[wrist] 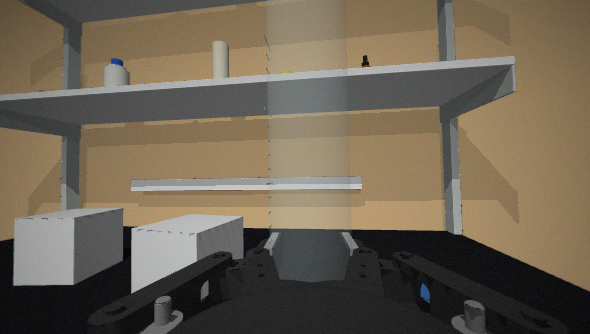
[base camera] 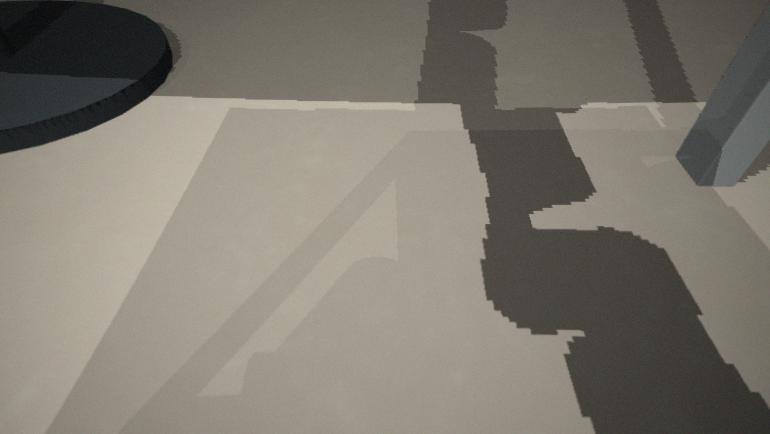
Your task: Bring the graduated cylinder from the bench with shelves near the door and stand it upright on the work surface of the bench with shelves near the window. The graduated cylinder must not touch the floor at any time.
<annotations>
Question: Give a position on a graduated cylinder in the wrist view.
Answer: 310, 224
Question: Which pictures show the gripper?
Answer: The wrist view only.
</annotations>
